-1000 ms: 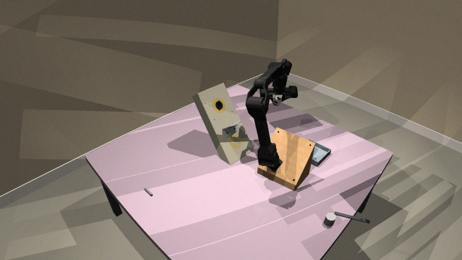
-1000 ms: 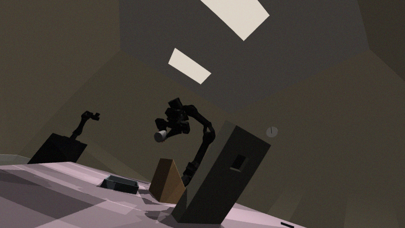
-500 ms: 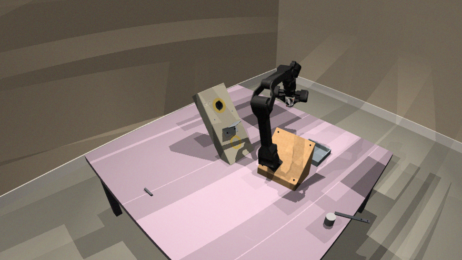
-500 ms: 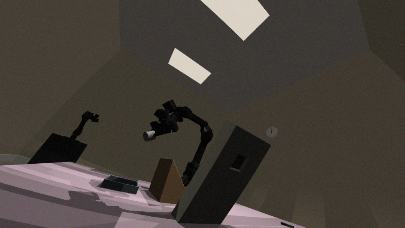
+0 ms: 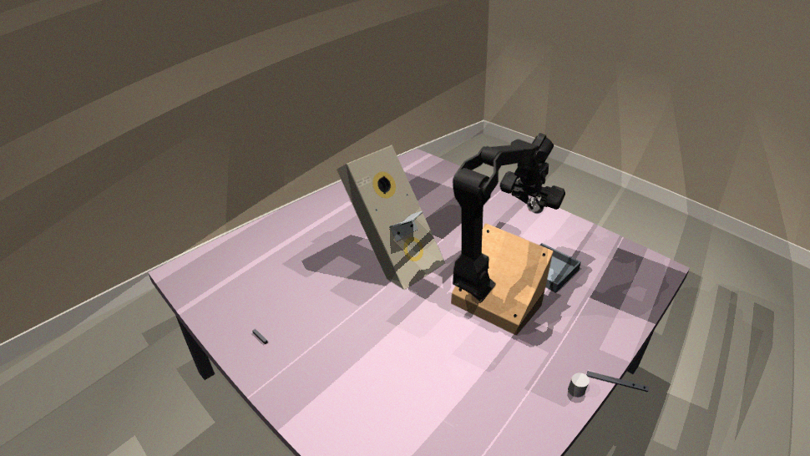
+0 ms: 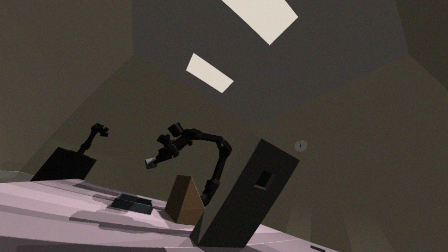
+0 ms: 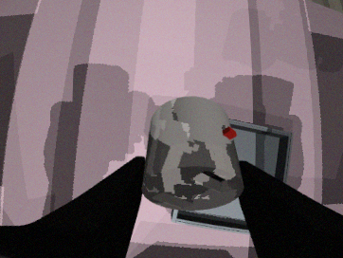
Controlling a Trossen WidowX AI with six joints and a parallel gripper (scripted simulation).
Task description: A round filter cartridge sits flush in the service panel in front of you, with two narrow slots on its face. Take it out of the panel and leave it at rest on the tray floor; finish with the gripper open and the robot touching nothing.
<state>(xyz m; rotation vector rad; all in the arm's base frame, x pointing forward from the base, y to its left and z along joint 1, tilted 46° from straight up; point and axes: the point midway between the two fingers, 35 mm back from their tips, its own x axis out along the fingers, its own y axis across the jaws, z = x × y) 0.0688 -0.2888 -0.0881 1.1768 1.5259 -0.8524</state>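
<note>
Now: the grey tray 19 cm below my gripper tip and 9 cm behind it. The rest, counted from my gripper tip: round grey filter cartridge (right at my gripper tip); service panel (31 cm to the left, 29 cm ahead, 4 cm below).
</note>
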